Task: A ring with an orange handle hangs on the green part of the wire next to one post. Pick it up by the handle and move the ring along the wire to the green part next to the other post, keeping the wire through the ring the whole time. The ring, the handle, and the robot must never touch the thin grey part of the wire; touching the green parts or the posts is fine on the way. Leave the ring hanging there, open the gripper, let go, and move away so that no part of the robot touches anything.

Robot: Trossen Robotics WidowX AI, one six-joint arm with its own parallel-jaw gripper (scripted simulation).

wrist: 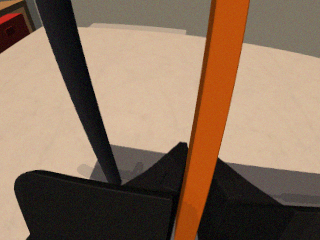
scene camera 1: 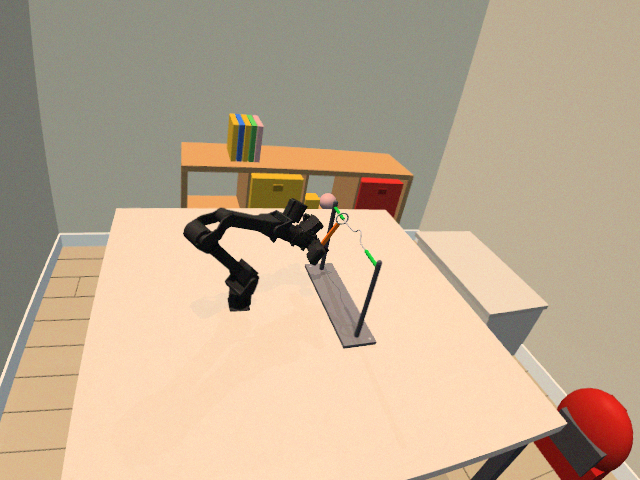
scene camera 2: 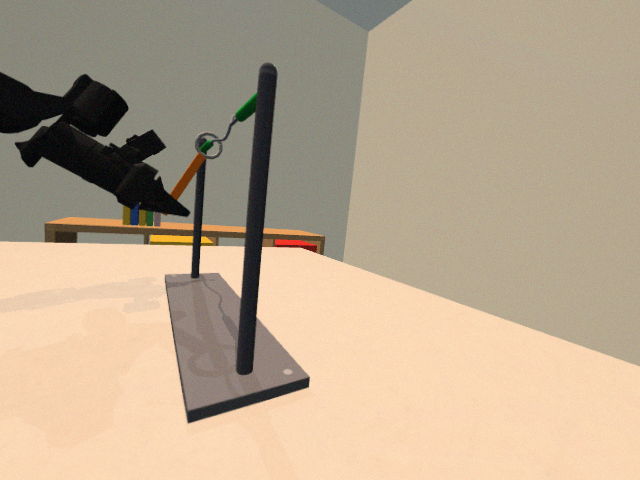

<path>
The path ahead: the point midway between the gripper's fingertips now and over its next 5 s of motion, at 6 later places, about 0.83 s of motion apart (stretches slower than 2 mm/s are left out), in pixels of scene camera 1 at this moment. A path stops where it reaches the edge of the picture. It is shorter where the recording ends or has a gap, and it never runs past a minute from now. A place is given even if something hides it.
My gripper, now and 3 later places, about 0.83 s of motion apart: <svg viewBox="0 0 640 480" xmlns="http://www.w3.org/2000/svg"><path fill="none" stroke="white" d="M327 250L326 250L316 246L310 244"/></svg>
</path>
